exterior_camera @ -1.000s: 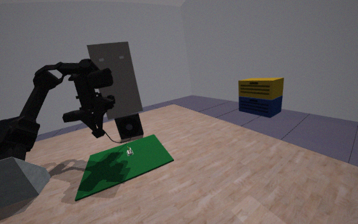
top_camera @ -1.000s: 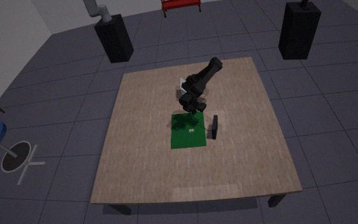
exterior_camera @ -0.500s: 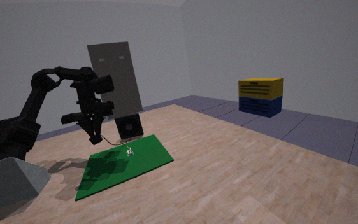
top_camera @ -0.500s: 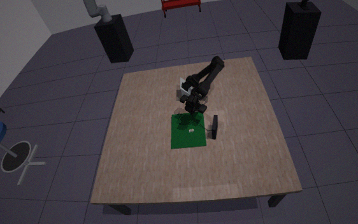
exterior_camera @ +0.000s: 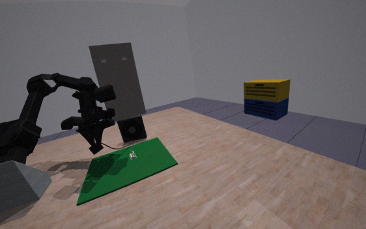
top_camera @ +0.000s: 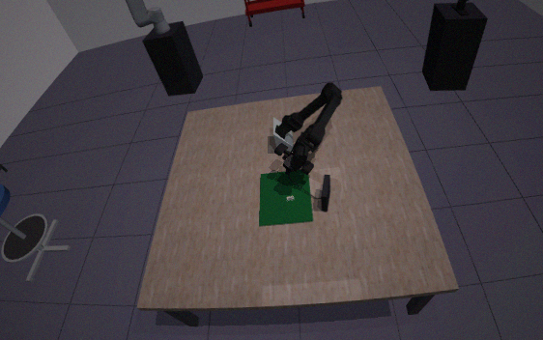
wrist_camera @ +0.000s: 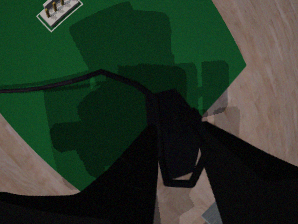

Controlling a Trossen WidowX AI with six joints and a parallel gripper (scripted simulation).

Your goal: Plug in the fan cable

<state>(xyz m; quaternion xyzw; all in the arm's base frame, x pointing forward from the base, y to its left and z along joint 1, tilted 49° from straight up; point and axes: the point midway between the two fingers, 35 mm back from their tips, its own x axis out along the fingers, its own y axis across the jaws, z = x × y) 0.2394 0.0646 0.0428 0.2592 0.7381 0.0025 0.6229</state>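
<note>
The green board is 10 cm below my gripper tip, 9 cm ahead of it and 2 cm to the right of it. Also, from my gripper tip: black fan (16 cm to the left, 12 cm ahead, 3 cm below); then black plug (1 cm below, 1 cm behind).
</note>
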